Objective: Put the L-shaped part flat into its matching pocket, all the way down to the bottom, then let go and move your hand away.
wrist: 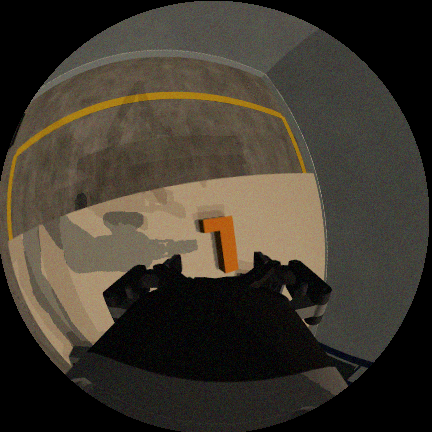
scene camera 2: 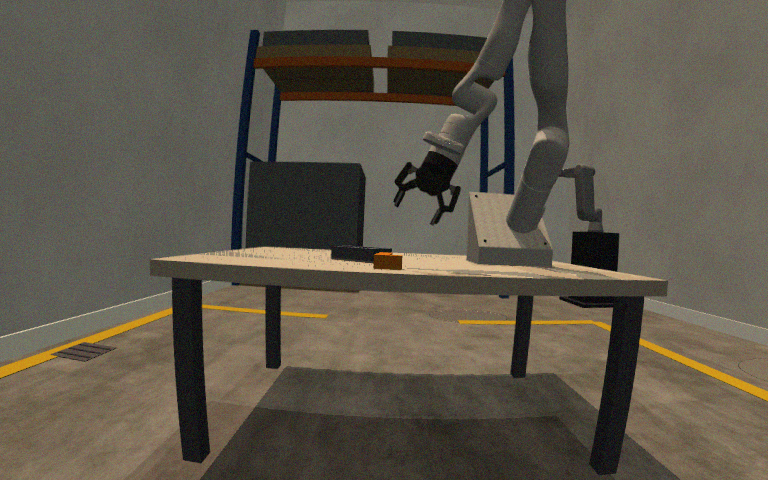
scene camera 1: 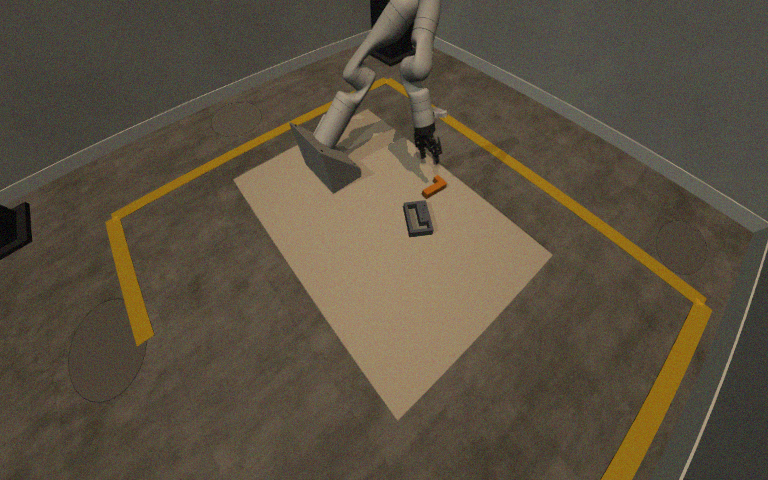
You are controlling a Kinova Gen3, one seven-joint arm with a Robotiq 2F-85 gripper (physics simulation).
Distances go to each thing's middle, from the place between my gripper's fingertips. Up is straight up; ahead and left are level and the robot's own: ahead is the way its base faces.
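Offsets from my hand: the orange L-shaped part (wrist: 223, 229) is 100 mm below, 50 mm ahead and 10 mm to the right; the dark grey pocket block (scene camera 1: 417, 216) is 100 mm below, 170 mm to the right and 120 mm ahead.
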